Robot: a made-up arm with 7 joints. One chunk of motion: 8 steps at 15 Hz.
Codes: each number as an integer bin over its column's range. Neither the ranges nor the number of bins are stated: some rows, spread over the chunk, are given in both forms.
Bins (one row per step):
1: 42 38 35 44 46 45 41
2: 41 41 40 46 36 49 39
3: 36 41 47 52 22 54 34
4: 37 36 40 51 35 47 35
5: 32 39 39 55 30 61 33
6: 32 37 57 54 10 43 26
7: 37 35 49 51 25 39 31
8: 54 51 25 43 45 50 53
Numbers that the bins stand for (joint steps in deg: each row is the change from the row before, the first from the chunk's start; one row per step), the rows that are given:
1: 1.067 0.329 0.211 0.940 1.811 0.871 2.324
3: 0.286 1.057 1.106 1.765 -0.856 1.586 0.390
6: -0.235 0.086 1.852 1.971 -2.189 0.713 -1.819
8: 2.629 3.486 -0.535 0.837 1.700 1.268 5.638
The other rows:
2: 0.937 1.057 0.584 1.146 0.700 1.189 1.771
4: 0.416 -0.157 0.584 1.662 0.589 1.030 0.667
5: -0.235 0.571 0.510 2.075 0.033 2.141 0.114
7: 0.416 -0.400 1.256 1.662 -0.522 0.395 -0.438

